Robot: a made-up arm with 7 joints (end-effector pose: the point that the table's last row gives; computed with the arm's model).
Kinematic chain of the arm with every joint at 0, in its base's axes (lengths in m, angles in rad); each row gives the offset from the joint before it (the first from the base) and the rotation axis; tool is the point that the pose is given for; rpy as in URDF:
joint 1: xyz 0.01 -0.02 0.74 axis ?
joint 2: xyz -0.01 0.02 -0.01 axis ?
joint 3: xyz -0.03 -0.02 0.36 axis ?
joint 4: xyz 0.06 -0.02 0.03 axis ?
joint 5: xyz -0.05 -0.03 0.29 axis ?
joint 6: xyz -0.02 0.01 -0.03 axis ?
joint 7: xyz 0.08 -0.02 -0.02 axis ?
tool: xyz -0.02 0 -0.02 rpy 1.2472 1.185 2.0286
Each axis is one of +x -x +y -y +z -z.
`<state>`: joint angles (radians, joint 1 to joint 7).
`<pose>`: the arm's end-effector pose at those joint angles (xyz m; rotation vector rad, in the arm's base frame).
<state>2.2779 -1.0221 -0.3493 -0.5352 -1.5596 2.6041 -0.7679</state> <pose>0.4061 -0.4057 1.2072 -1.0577 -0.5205 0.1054</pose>
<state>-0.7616 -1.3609 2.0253 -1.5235 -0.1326 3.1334 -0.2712</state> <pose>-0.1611 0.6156 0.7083 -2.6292 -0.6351 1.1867</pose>
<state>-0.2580 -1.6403 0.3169 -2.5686 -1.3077 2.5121 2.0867</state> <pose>-0.1162 0.1278 0.9678 -0.3242 -0.5951 -0.4084</pose>
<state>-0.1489 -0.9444 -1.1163 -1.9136 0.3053 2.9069 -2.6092</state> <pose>-0.3613 -0.3828 1.0235 -1.8335 1.3295 -0.2223</pose>
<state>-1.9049 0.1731 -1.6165 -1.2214 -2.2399 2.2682 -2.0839</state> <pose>-0.3613 0.0642 1.2804 2.1837 0.6988 2.0916</pose>
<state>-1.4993 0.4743 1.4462 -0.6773 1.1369 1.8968 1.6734</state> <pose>0.2575 -0.3600 1.3312 1.9977 0.1837 1.0946</pose>
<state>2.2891 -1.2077 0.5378 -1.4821 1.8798 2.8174 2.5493</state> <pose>0.1444 -0.2853 1.2370 -0.0850 -2.2632 -0.4044</pose>
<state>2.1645 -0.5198 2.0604 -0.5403 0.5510 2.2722 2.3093</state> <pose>0.0966 -0.4650 1.3554 0.9333 -1.3321 -1.2357</pose>
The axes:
joint 1: +z
joint 2: +y
joint 3: +z
joint 4: -y
joint 5: +z
joint 6: -y
joint 7: -z

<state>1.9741 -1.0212 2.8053 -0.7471 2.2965 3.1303 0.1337</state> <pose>0.0947 -0.6979 0.8321 0.9525 -1.0903 -1.0382</pose>
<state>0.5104 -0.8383 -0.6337 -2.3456 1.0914 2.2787 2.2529</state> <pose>0.1412 -0.2817 1.0198 2.8709 0.8363 -0.1382</pose>
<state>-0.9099 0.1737 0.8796 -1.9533 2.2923 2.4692 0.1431</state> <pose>0.3818 -0.1120 0.9626 1.9546 -0.0416 0.4788</pose>
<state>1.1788 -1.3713 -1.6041 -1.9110 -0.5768 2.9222 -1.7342</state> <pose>0.2190 -0.5770 0.7465 -1.6268 0.3170 0.6574</pose>
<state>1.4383 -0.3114 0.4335 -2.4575 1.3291 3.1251 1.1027</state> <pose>0.0317 0.2008 1.0217 0.8975 1.3071 1.1865</pose>
